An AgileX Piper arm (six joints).
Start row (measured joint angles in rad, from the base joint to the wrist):
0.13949, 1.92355, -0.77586, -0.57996, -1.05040, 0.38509
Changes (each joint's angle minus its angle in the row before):
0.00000, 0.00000, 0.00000, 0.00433, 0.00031, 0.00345
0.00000, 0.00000, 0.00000, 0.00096, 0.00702, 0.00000
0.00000, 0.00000, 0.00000, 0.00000, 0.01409, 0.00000
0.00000, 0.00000, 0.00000, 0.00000, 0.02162, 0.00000
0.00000, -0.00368, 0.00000, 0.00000, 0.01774, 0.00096
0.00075, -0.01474, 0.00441, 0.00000, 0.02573, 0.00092
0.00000, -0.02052, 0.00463, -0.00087, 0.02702, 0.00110
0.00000, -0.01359, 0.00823, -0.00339, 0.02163, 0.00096
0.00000, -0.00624, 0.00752, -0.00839, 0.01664, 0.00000
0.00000, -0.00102, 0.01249, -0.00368, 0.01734, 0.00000
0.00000, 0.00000, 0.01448, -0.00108, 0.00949, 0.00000
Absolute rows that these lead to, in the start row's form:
0.13949, 1.92355, -0.77586, -0.57563, -1.05009, 0.38854
0.13949, 1.92355, -0.77586, -0.57467, -1.04307, 0.38854
0.13949, 1.92355, -0.77586, -0.57467, -1.02898, 0.38854
0.13949, 1.92355, -0.77586, -0.57467, -1.00736, 0.38854
0.13949, 1.91987, -0.77586, -0.57467, -0.98962, 0.38950
0.14024, 1.90513, -0.77145, -0.57467, -0.96389, 0.39042
0.14024, 1.88461, -0.76682, -0.57554, -0.93687, 0.39152
0.14024, 1.87102, -0.75859, -0.57893, -0.91524, 0.39248
0.14024, 1.86478, -0.75107, -0.58732, -0.89860, 0.39248
0.14024, 1.86376, -0.73858, -0.59100, -0.88126, 0.39248
0.14024, 1.86376, -0.72410, -0.59208, -0.87177, 0.39248

